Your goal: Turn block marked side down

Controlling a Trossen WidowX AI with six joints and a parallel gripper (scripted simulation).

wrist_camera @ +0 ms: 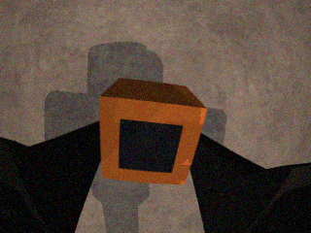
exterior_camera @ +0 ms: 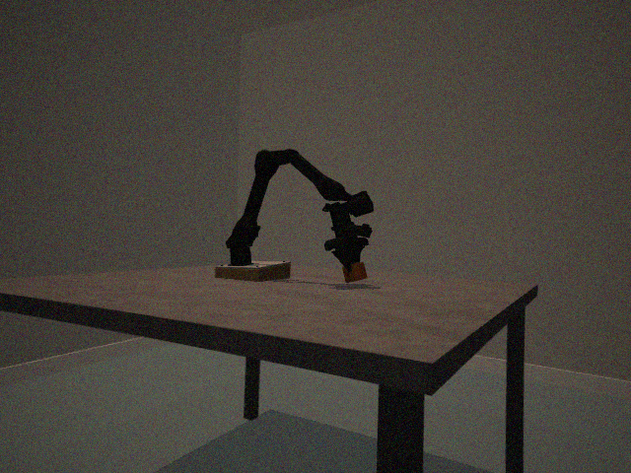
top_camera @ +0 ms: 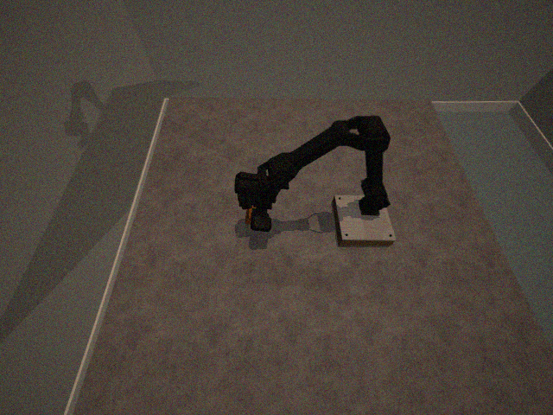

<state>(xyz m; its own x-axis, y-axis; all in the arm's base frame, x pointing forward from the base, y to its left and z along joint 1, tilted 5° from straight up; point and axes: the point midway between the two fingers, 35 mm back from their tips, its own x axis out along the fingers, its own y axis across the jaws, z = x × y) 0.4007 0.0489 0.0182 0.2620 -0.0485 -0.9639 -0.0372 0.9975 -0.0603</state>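
Right now the orange block is 10 mm above my gripper tip.
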